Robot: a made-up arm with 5 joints.
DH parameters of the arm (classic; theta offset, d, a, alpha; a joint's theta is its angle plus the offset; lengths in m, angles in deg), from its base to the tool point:
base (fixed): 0 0 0.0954 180
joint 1: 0 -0.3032 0.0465 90
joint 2: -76.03 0 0.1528 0
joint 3: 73.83 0 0.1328 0
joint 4: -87.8 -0.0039 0 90
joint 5: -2.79 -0.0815 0 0
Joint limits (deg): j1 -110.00..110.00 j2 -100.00..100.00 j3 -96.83..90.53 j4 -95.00..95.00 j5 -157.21..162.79
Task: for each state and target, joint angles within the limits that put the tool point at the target. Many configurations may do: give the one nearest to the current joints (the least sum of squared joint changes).
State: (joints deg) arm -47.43 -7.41 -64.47 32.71 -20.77
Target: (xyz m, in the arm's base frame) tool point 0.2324 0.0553 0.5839
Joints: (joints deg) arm -23.49 -24.67 -41.77 61.61 -20.77
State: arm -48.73 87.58 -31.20 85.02 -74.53
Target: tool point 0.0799 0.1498 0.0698
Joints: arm -97.39 100.00 -22.52 70.77 -74.53
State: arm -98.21 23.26 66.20 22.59 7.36
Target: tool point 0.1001 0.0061 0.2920
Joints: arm -82.81 38.29 90.53 52.49 7.36
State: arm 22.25 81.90 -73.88 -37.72 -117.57
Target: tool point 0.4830 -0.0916 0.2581
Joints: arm 12.74 89.80 -71.00 -39.80 -117.57
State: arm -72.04 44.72 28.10 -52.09 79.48
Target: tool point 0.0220 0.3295 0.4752
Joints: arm -103.22 25.70 -23.51 -44.04 79.48
